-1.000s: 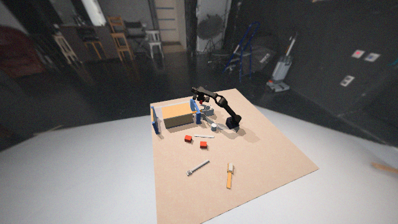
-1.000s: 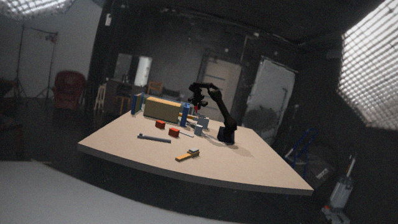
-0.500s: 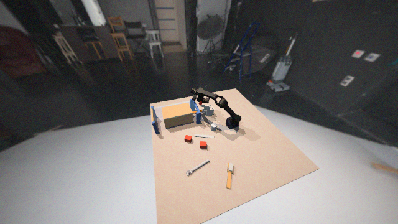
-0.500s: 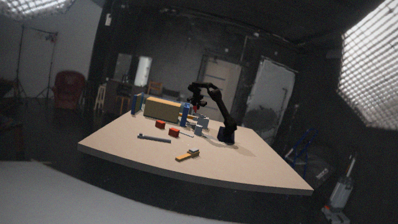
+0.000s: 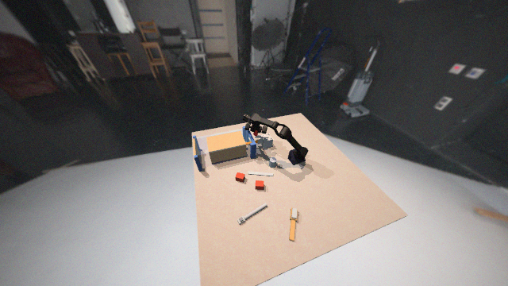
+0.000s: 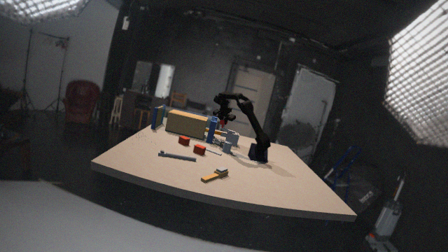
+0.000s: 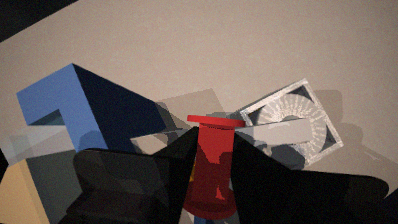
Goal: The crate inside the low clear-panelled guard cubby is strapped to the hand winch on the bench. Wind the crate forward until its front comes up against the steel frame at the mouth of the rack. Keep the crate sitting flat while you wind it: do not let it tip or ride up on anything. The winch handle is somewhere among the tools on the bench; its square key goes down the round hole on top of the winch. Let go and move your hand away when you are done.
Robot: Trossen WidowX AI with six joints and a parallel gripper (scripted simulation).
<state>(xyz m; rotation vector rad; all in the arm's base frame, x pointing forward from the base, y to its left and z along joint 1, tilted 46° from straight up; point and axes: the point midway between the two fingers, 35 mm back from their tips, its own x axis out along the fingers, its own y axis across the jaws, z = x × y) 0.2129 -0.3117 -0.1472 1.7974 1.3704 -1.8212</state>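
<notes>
Now: the blue steel frame 80 mm ahead of my gripper tip, 30 mm to the left of it and 30 mm below it. Also, from my gripper tip: grey winch (100 mm below, 90 mm behind, 50 mm to the left); then red knob (10 mm to the left, 10 mm ahead); then winch handle (30 mm to the left, 30 mm below, 20 mm behind).
</notes>
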